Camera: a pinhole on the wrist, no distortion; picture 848 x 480 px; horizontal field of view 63.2 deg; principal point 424.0 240.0 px. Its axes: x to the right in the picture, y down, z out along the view. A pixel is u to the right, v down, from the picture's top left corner.
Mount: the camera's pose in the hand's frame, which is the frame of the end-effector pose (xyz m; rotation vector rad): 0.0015 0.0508 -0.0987 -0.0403 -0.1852 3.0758
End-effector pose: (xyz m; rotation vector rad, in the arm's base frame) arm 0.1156 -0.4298 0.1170 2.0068 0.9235 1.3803
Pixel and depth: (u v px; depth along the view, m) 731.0 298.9 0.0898
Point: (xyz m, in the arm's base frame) 0.1030 -0.4835 0.1228
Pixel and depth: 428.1 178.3 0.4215
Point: 0.4267 -0.4769 0.0295
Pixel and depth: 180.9 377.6 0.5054
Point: 0.4970 -0.2487 -0.0140
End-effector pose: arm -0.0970 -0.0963 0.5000 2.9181 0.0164 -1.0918
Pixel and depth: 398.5 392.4 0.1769
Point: -0.1442 -0.0889 0.4450
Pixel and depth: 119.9 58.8 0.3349
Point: -0.1490 -0.1922 0.2205
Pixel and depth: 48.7 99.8 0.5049
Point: -0.1705 -0.1834 0.0089
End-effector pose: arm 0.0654 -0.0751 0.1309 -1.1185 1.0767 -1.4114
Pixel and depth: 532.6 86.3 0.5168
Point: 0.5094 -0.0239 0.0916
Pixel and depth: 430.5 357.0 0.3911
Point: 0.3327 -0.0674 0.2391
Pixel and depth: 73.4 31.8 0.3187
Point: 0.2988 -0.2575 0.0911
